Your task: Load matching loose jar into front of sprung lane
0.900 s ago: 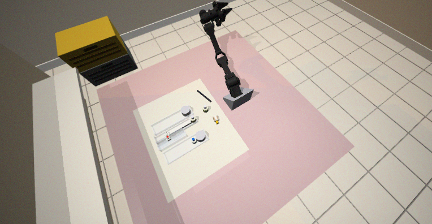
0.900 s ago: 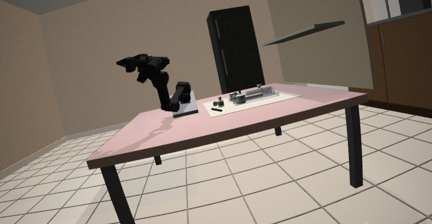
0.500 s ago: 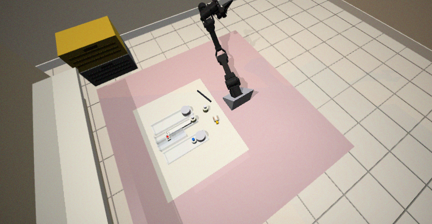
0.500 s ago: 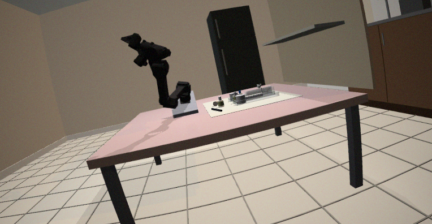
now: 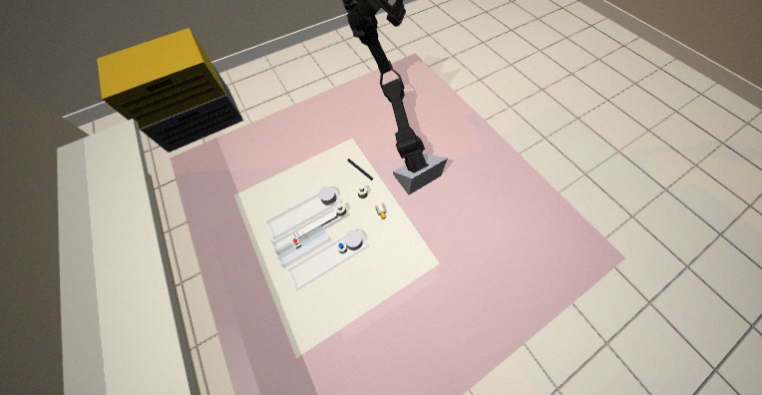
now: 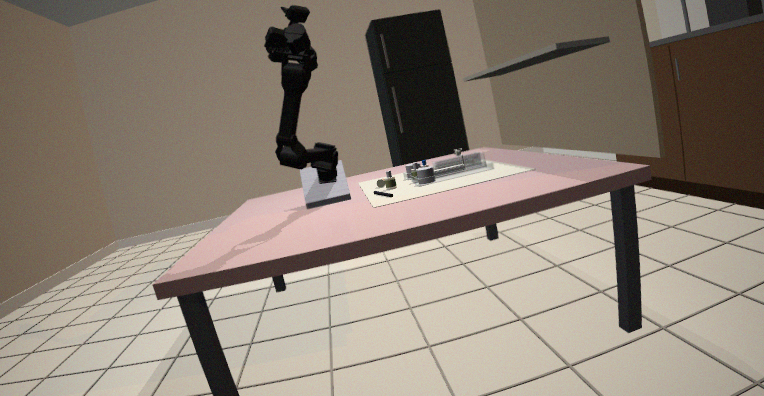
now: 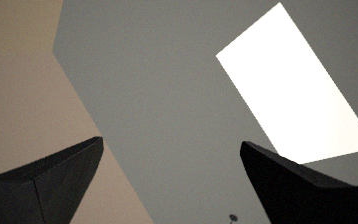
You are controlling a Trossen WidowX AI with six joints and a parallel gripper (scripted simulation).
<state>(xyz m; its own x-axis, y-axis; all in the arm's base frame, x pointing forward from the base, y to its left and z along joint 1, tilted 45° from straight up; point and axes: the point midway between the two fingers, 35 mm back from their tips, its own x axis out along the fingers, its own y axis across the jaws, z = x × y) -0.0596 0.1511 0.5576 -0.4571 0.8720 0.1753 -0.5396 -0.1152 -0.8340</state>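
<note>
My gripper tip is 62 cm above the black stick, 21 cm short of it and 13 cm to the right of it. Also, from my gripper tip: clear lane rack (60 cm below, 50 cm ahead, 30 cm to the left).
</note>
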